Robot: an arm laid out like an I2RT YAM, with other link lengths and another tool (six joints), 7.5 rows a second.
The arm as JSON. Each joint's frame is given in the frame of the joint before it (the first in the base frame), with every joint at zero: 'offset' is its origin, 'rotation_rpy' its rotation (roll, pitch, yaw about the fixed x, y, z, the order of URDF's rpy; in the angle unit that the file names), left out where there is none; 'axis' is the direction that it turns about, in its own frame. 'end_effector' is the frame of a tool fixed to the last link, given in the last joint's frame.
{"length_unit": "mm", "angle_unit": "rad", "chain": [
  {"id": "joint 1", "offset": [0.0, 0.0, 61.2], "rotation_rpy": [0.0, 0.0, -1.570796], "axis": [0.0, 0.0, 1.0]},
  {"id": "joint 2", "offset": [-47.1, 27.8, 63.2], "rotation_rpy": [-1.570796, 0.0, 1.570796], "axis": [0.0, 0.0, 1.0]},
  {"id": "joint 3", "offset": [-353.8, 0.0, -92.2], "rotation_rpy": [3.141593, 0.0, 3.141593], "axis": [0.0, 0.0, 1.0]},
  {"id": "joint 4", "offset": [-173.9, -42.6, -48.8], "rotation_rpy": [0.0, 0.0, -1.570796], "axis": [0.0, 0.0, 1.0]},
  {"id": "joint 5", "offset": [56.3, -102.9, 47.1], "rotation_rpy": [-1.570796, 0.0, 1.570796], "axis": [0.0, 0.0, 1.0]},
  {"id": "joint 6", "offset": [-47.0, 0.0, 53.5], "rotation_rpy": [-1.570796, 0.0, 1.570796], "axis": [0.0, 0.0, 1.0]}
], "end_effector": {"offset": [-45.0, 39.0, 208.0], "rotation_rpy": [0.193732, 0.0, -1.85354]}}
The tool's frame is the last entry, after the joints.
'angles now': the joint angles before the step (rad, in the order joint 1, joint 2, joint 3, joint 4, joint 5, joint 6). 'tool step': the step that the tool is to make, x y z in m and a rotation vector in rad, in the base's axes. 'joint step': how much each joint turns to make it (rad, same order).
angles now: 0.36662 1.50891 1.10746 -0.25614 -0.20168 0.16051
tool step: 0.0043 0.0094 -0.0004 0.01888 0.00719 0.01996
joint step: 0.00013 0.02145 0.01591 0.00645 -0.02804 0.00398
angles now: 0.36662 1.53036 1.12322 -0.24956 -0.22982 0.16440
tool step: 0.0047 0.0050 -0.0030 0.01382 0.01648 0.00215
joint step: -0.00014 0.02301 0.02022 -0.00440 -0.01335 0.01383
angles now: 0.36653 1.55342 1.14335 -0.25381 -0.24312 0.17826
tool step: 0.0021 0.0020 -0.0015 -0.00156 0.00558 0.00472
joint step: -0.00004 0.01095 0.01244 -0.00788 -0.00408 -0.00260
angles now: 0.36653 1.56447 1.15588 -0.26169 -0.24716 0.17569
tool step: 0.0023 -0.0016 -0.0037 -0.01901 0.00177 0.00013
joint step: 0.00008 0.01015 0.00640 -0.00802 0.01067 -0.01378
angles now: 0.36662 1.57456 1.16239 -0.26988 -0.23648 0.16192
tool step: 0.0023 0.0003 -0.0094 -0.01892 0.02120 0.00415
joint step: -0.00007 0.02295 0.01730 -0.02342 0.00322 -0.01072
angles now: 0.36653 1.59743 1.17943 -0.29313 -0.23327 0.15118
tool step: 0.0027 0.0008 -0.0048 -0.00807 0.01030 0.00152
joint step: 0.00005 0.01607 0.01158 -0.00893 0.00142 -0.00397
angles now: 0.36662 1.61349 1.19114 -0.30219 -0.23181 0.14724
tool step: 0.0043 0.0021 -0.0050 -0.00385 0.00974 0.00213
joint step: -0.00008 0.02083 0.01227 -0.00228 -0.00158 -0.00159
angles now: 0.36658 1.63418 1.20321 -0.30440 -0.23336 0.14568
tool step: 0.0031 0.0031 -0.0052 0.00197 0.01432 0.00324
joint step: 0.00011 0.01980 0.01332 -0.00546 -0.00702 0.00312
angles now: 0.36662 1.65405 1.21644 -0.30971 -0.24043 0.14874
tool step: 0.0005 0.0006 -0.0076 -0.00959 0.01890 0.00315
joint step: 0.00018 0.01614 0.01082 -0.01666 -0.00066 -0.00373
